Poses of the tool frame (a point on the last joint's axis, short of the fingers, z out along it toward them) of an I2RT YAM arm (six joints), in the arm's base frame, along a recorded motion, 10 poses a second.
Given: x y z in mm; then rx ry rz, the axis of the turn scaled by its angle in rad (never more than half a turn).
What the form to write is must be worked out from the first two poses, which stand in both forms.
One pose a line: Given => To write
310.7, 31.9, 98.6, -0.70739, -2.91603, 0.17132 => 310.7, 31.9, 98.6, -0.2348, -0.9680, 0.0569, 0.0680
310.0, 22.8, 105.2, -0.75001, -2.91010, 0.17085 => 310.0, 22.8, 105.2, -0.2486, -0.9647, 0.0566, 0.0657
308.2, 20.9, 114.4, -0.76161, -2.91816, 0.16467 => 308.2, 20.9, 114.4, -0.2517, -0.9644, 0.0544, 0.0606
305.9, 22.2, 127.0, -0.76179, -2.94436, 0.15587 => 305.9, 22.2, 127.0, -0.2499, -0.9657, 0.0511, 0.0481
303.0, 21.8, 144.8, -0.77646, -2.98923, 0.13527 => 303.0, 21.8, 144.8, -0.2511, -0.9666, 0.0437, 0.0251
